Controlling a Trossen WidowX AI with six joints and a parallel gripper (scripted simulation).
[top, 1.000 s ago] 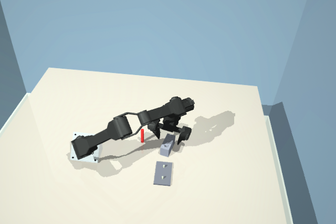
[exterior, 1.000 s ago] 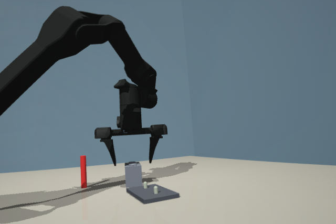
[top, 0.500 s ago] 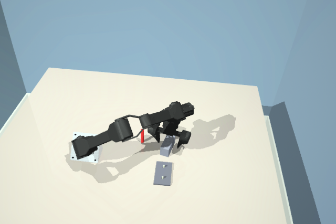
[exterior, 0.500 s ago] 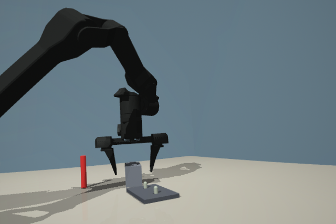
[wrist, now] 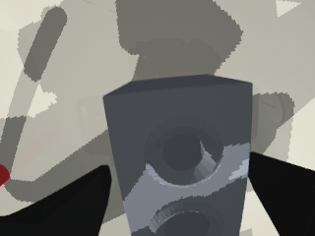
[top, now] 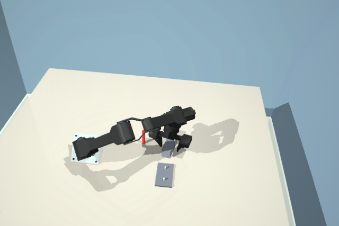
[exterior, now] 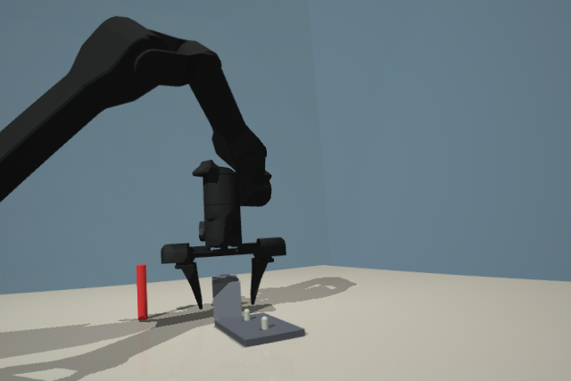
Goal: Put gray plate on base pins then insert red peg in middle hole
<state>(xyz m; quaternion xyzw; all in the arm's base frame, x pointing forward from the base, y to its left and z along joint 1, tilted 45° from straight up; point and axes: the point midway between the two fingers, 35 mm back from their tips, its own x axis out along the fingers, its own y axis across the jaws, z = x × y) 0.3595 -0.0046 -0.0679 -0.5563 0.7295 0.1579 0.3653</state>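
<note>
The gray plate is 30 mm above my gripper tip. The rest, counted from my gripper tip: dark base: 20 mm behind, 140 mm to the right; red peg: 120 mm behind, 40 mm to the left, 30 mm above.
</note>
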